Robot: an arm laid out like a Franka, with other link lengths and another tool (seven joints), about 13 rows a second.
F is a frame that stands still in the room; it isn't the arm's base.
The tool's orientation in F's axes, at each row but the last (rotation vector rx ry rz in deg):
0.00 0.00 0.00
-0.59 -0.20 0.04
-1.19 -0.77 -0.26
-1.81 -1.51 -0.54
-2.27 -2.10 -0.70
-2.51 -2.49 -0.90
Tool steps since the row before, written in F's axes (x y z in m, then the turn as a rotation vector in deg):
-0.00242 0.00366 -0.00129 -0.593 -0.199 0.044
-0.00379 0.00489 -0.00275 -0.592 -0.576 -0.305
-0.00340 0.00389 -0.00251 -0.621 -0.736 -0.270
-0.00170 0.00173 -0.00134 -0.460 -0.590 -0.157
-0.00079 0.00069 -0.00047 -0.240 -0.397 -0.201
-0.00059 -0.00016 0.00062 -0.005 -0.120 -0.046
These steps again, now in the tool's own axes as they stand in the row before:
-0.00242 0.00366 -0.00129 -0.593 -0.199 0.044
-0.00380 0.00492 -0.00269 -0.593 -0.572 -0.309
-0.00345 0.00393 -0.00238 -0.621 -0.733 -0.277
-0.00175 0.00175 -0.00124 -0.459 -0.589 -0.164
-0.00081 0.00070 -0.00041 -0.243 -0.392 -0.208
-0.00056 -0.00020 0.00064 -0.005 -0.118 -0.051

